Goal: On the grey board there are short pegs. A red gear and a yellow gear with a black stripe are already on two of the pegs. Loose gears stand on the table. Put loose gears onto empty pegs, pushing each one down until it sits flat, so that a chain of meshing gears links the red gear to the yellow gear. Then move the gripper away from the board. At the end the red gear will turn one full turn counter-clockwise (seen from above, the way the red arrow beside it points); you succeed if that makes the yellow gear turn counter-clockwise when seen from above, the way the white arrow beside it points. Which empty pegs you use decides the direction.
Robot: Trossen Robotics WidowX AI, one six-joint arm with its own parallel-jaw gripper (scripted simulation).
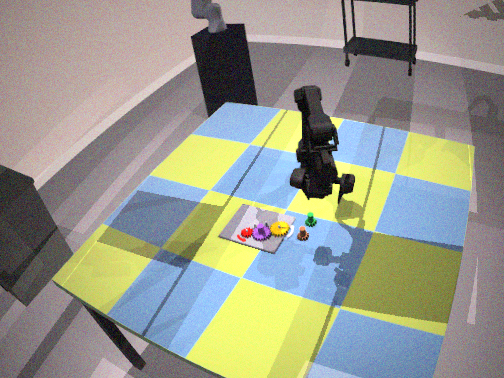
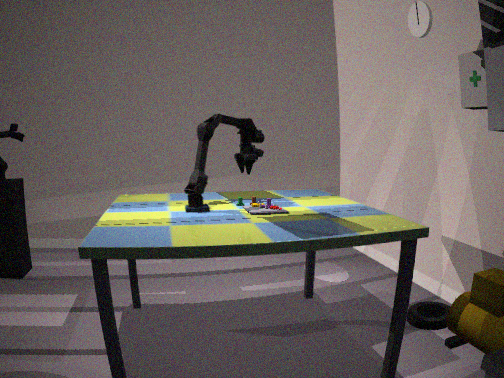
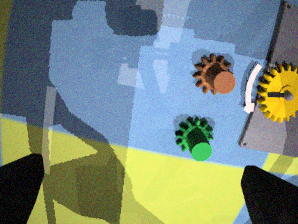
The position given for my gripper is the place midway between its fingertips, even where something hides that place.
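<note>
Image 1 shows my gripper [image 1: 323, 201], open and holding nothing. Image 3 shows my gripper [image 3: 144, 172] and a green gear [image 3: 195, 136].
</note>
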